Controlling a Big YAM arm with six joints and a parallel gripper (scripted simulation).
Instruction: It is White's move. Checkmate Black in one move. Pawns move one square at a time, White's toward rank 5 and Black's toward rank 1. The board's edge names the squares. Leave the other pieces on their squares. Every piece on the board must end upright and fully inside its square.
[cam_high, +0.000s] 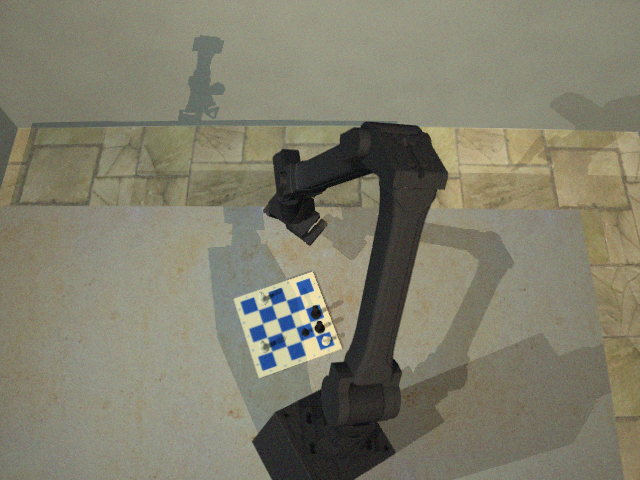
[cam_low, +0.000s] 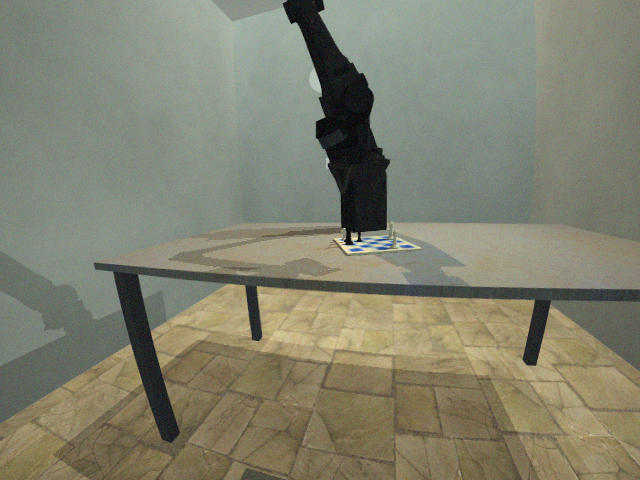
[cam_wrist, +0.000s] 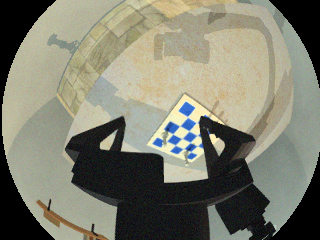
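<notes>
Now: hand 18 cm past the chessboard, 6 cm to the right of it and 17 cm above it.
</notes>
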